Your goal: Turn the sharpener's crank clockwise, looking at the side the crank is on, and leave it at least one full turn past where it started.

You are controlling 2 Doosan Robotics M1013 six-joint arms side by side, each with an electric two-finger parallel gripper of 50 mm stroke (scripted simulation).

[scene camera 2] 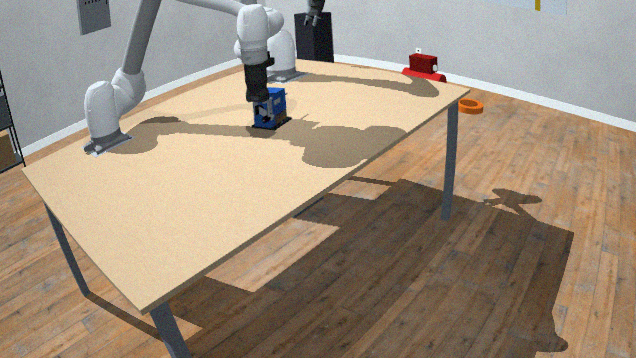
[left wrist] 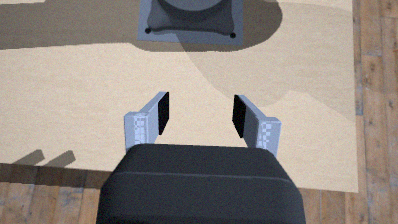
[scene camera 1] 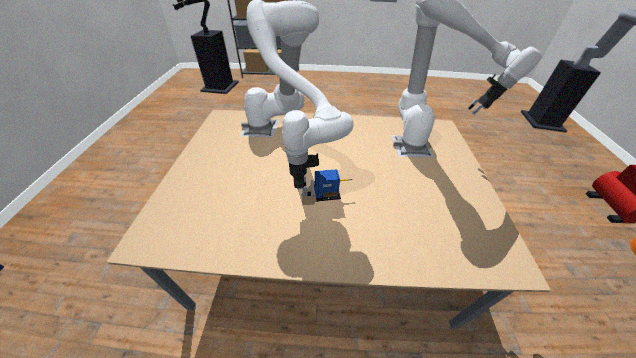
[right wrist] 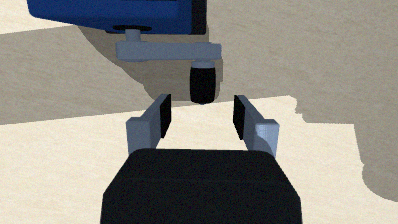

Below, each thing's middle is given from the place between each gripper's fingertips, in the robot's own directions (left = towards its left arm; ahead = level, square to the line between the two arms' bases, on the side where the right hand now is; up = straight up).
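Scene:
The black knob (right wrist: 202, 74) is 20 mm to the left of my right hand (scene camera 2: 263, 115) and 10 mm behind it, and it sits 40 mm below it.
As for my left gripper, it is 660 mm short of the black knob and 850 mm to the left of it, and I have the gripper 210 mm above the knob.

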